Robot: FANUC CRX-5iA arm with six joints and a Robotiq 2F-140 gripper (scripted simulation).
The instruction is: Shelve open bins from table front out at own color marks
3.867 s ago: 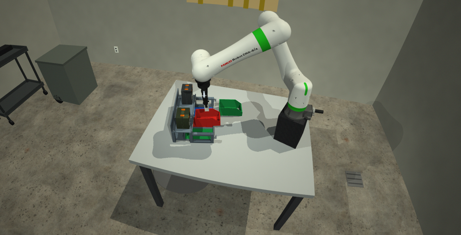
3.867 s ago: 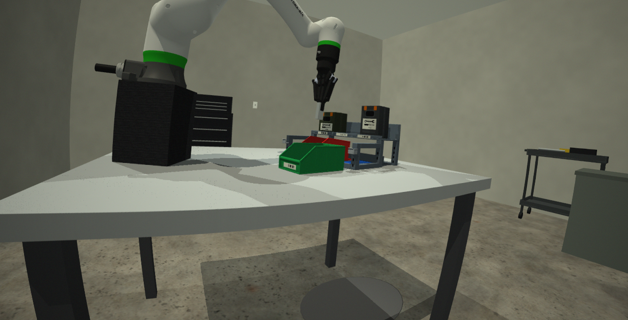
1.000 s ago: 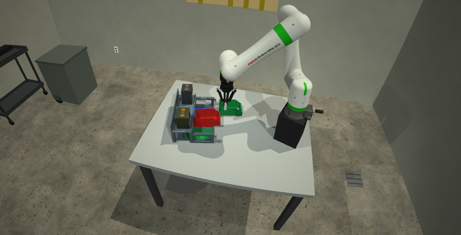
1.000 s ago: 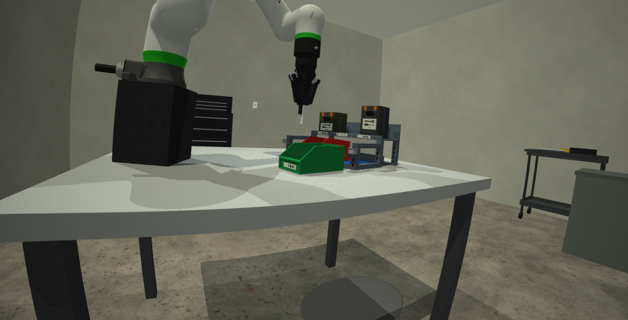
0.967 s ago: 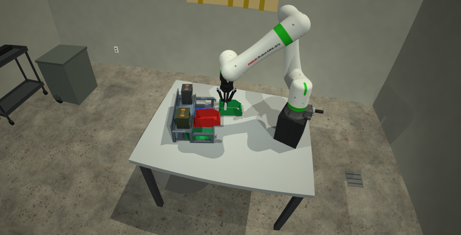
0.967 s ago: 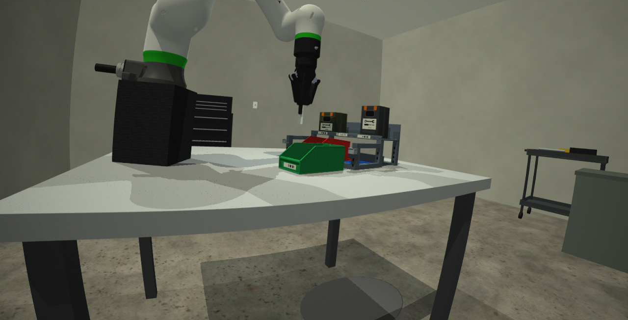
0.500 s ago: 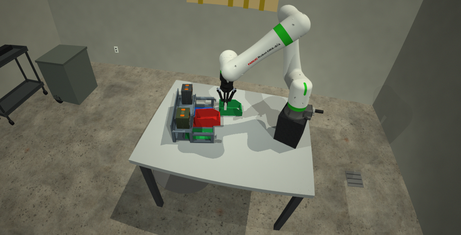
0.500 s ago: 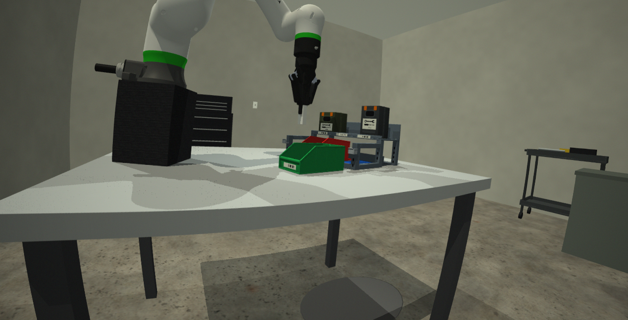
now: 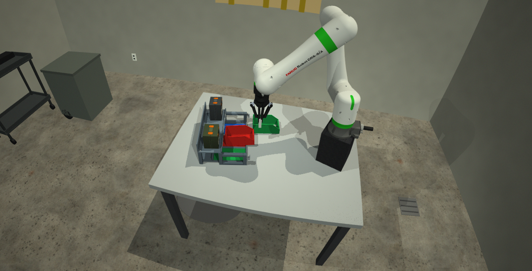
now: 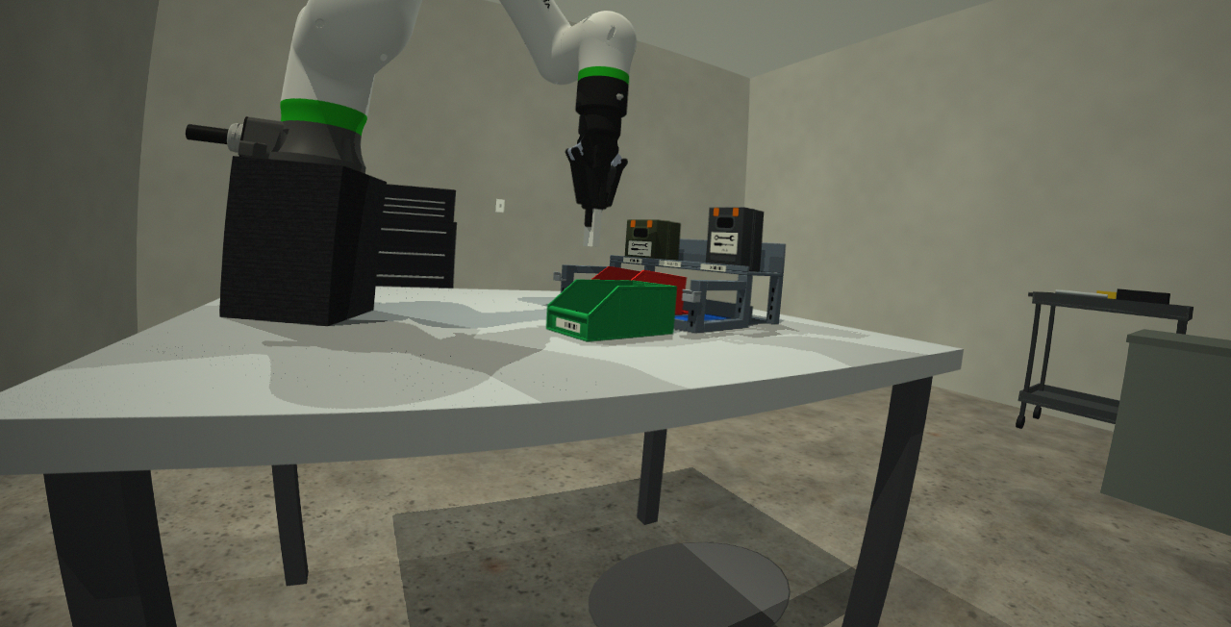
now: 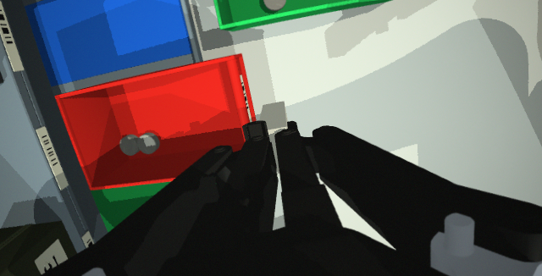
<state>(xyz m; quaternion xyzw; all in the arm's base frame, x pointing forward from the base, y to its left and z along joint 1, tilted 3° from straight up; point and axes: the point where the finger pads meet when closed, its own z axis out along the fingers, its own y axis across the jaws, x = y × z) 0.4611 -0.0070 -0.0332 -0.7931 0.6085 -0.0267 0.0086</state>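
Right now the red bin is 110 mm below my hand, 110 mm ahead of it and 30 mm to the left of it. Round my hand: green bin (130 mm to the right, 120 mm below, 20 mm behind).
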